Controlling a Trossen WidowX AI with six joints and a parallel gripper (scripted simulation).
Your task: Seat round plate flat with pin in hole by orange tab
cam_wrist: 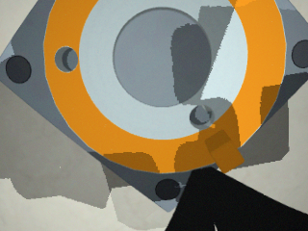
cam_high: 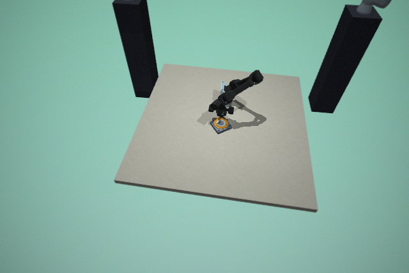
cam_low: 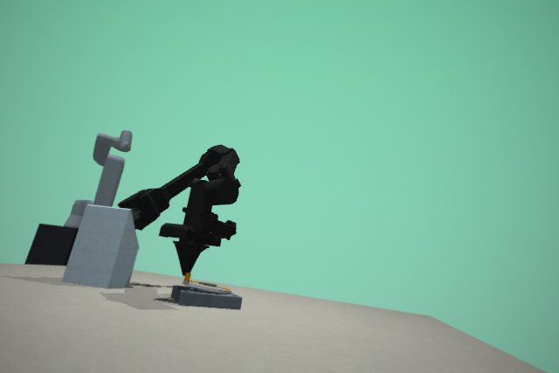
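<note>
The square base lies 50 mm ahead of my gripper tip, 20 mm below it and 10 mm to the left of it.
</note>
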